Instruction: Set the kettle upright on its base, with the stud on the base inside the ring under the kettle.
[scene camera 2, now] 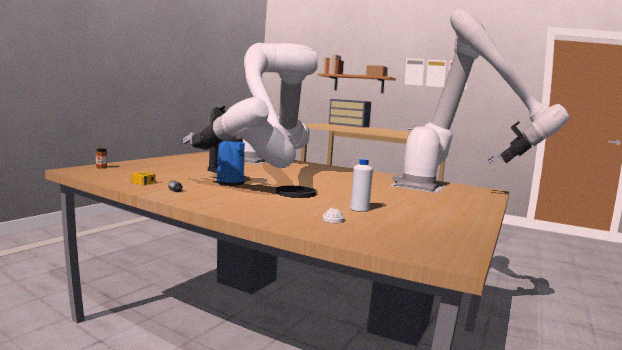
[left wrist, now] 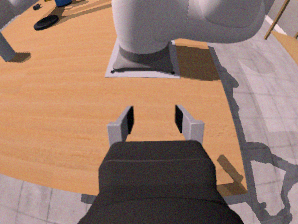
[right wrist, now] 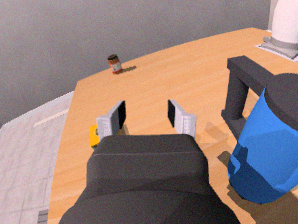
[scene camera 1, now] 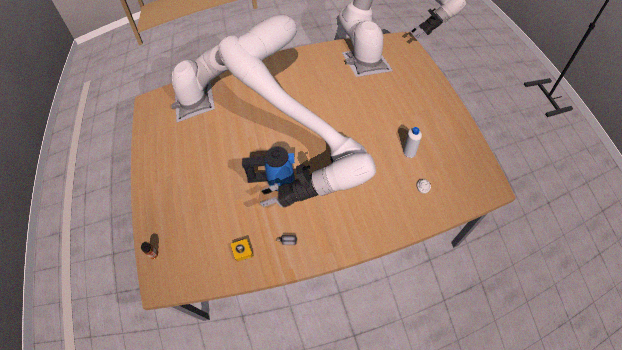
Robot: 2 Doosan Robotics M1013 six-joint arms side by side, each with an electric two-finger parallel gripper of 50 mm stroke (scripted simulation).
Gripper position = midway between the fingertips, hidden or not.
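Scene camera 1 shows my right gripper (scene camera 1: 262, 198) and a blue kettle (scene camera 1: 278, 167); scene camera 2 shows a white bottle (scene camera 2: 362, 173). My left gripper (left wrist: 154, 113) is visible in the left wrist view. The right wrist view contains my right gripper (right wrist: 146, 108), while the white bottle is out of frame in the right wrist view.
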